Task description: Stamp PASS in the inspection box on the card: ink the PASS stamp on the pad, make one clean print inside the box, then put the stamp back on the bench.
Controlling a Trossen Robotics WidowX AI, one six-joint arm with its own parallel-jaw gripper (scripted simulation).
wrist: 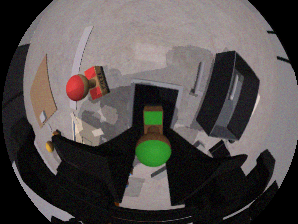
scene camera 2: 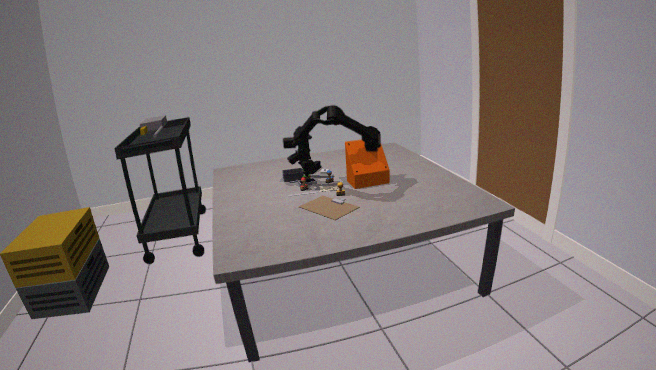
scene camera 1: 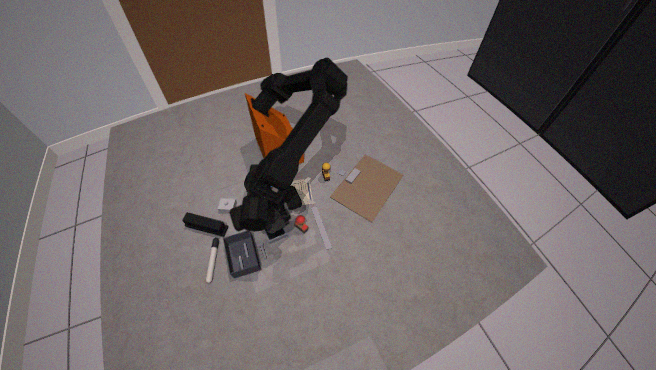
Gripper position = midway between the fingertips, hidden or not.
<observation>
In view: the gripper [scene camera 1: 271, 222], a green-knobbed stamp [wrist: 152, 149], a red-knobbed stamp [wrist: 94, 81], a grey tray [scene camera 1: 240, 250] and a brown cardboard sheet [scene camera 1: 367, 187].
The grey tray also shows in the wrist view [wrist: 228, 104]. The brown cardboard sheet is seen too in the wrist view [wrist: 44, 106] and in scene camera 2 [scene camera 2: 331, 208]. The gripper shows as well in the wrist view [wrist: 152, 128]. Scene camera 1 misses the green-knobbed stamp, which is hidden by the gripper.
</observation>
